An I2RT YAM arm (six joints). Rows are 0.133 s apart.
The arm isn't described. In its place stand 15 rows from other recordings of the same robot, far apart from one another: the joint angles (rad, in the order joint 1, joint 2, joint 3, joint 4, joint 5, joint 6), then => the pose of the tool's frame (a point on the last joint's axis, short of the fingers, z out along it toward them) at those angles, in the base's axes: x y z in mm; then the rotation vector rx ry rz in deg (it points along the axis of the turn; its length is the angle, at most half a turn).
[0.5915, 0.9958, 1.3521, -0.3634, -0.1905, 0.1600] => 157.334 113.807 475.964 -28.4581 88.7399 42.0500
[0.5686, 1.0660, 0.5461, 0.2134, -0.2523, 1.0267] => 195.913 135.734 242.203 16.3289 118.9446 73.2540
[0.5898, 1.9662, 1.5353, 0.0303, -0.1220, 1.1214] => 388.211 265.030 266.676 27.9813 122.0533 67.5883
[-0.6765, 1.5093, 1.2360, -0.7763, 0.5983, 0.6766] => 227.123 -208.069 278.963 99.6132 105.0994 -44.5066
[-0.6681, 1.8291, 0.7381, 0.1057, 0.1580, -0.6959] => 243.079 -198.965 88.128 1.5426 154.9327 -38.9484
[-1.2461, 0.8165, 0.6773, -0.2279, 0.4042, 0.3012] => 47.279 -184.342 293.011 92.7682 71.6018 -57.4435
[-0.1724, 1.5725, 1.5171, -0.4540, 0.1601, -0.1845] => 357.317 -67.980 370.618 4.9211 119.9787 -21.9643
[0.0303, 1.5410, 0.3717, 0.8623, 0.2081, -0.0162] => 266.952 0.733 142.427 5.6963 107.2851 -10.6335
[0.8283, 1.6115, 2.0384, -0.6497, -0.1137, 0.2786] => 223.917 249.979 509.173 -33.9652 102.3978 50.4673
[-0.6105, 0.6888, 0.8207, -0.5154, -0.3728, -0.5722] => 130.780 -75.677 332.910 -11.9821 111.0952 -24.3476
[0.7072, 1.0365, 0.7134, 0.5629, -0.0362, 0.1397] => 184.172 159.102 345.838 -23.6888 74.7729 42.3428
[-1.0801, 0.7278, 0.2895, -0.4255, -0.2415, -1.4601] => 73.818 -120.096 156.928 -34.5494 144.4655 -46.9659
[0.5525, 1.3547, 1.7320, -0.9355, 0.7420, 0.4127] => 228.902 112.868 464.308 16.0829 112.0524 -9.6543
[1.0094, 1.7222, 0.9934, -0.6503, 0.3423, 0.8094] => 171.438 250.156 150.512 -13.1447 157.2743 -4.7802
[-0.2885, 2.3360, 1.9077, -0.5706, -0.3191, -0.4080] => 491.144 -134.112 166.086 -15.3011 142.4205 7.2867
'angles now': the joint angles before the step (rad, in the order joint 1, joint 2, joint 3, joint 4, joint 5, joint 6). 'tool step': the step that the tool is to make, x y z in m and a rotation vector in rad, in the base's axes. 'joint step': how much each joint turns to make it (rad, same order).
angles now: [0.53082 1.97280 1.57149 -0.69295 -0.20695 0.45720]
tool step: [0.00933 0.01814 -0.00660 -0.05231 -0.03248 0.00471]
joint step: [0.03013 0.07171 0.07897 -0.00765 0.06637 -0.00573]
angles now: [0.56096 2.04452 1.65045 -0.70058 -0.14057 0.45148]
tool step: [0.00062 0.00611 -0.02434 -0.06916 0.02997 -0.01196]
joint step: [0.01487 0.05417 -0.00382 -0.00381 0.04959 0.00609]
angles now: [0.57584 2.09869 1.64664 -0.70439 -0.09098 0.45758]
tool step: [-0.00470 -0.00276 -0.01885 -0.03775 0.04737 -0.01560]
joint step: [0.00151 0.01755 -0.03968 -0.00190 0.01182 0.01372]
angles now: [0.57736 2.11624 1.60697 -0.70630 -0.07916 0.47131]
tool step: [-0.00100 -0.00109 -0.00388 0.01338 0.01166 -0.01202]
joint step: [-0.00189 -0.00077 -0.01718 0.01526 -0.01296 0.01566]
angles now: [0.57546 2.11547 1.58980 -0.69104 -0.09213 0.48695]
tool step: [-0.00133 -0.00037 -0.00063 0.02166 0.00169 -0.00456]
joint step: [-0.00038 -0.00799 -0.01714 0.02059 -0.01640 0.01068]
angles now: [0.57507 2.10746 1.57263 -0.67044 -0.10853 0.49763]
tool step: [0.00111 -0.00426 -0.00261 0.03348 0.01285 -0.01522]
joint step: [-0.01220 -0.00493 -0.02057 0.02479 -0.03166 0.01564]
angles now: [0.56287 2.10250 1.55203 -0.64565 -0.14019 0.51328]
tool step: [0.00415 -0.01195 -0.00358 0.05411 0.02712 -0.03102]
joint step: [-0.03320 -0.00799 -0.03012 0.03053 -0.05685 0.02058]
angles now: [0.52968 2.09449 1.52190 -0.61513 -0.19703 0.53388]
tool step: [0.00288 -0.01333 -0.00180 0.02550 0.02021 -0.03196]
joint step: [-0.03281 -0.01182 -0.02631 0.01181 -0.03014 0.01144]
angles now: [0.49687 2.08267 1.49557 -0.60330 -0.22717 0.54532]
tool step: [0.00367 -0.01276 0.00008 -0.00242 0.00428 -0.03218]
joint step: [-0.03052 -0.00916 -0.01298 -0.00075 0.00076 0.00153]
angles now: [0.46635 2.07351 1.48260 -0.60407 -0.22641 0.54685]
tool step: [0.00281 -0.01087 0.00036 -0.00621 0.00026 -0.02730]
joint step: [-0.02556 -0.00841 -0.01069 -0.00077 0.00573 -0.00038]
